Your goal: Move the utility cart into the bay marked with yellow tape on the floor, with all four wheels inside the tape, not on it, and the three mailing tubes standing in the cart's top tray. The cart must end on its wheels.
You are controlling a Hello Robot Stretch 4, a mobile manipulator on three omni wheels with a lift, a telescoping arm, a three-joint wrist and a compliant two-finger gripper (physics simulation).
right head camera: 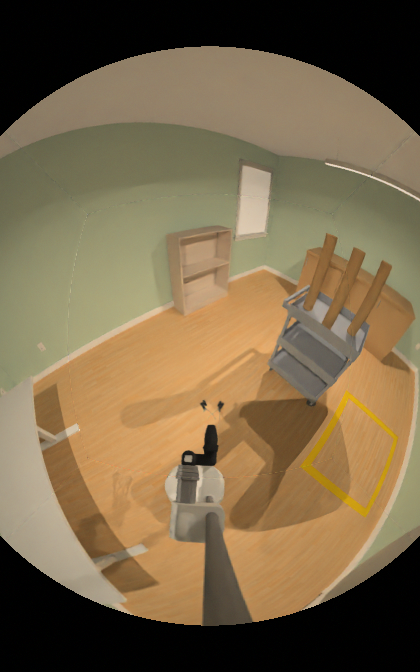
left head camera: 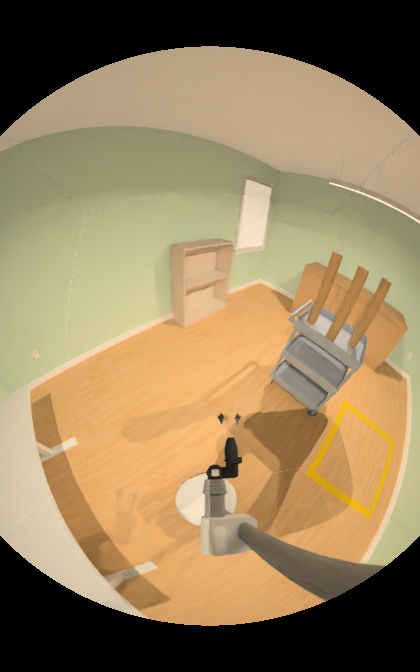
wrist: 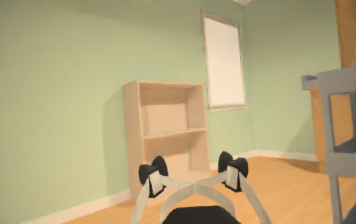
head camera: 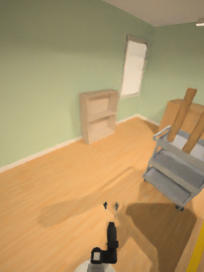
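Observation:
The grey three-tier utility cart [head camera: 172, 175] [left head camera: 310, 371] [right head camera: 306, 359] stands upright on its wheels, outside the bay, beyond its far left side. Its left part shows at the right edge of the wrist view [wrist: 327, 122]. Three brown mailing tubes [left head camera: 326, 288] [left head camera: 348, 303] [left head camera: 370, 312] stand leaning in its top tray. The yellow tape outline [head camera: 196, 252] [left head camera: 339, 493] [right head camera: 335, 490] lies on the floor at the right. My gripper [head camera: 111, 205] [left head camera: 229, 419] [right head camera: 212, 405] [wrist: 192, 166] is open and empty, left of the cart and apart from it.
A low open bookshelf [head camera: 85, 120] [left head camera: 178, 285] [right head camera: 176, 272] [wrist: 132, 135] stands against the far wall. A brown cabinet [left head camera: 385, 345] [right head camera: 392, 332] stands behind the cart. A white table [left head camera: 15, 475] [right head camera: 15, 465] is at the left, with its feet on the floor.

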